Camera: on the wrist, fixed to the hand. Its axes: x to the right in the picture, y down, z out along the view.
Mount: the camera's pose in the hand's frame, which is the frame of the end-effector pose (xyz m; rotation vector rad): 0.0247 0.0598 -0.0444 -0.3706 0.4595 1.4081
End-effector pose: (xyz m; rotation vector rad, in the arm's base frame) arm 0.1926 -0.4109 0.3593 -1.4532 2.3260 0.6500
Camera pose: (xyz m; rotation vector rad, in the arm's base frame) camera 0.1267 -0.4307 0.3970 -0.2070 -2.4303 -0.7969
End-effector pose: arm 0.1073 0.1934 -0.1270 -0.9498 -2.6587 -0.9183
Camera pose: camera 0.1233 0.2156 -0.0534 -1.9041 -0.9443 -0.9747
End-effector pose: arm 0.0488 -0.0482 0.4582 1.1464 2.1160 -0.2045
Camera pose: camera 0.0642 0.0236 0.4858 2.2218 1.1003 1.1089
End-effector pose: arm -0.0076 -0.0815 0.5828 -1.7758 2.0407 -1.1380
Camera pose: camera -0.0859 -0.0872 0.5817 0.2073 2.9078 -0.6657
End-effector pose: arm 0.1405 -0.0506 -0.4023 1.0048 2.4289 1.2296
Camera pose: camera 0.1288 -0.0369 -0.3259 -1.7828 -0.8918 -1.5715
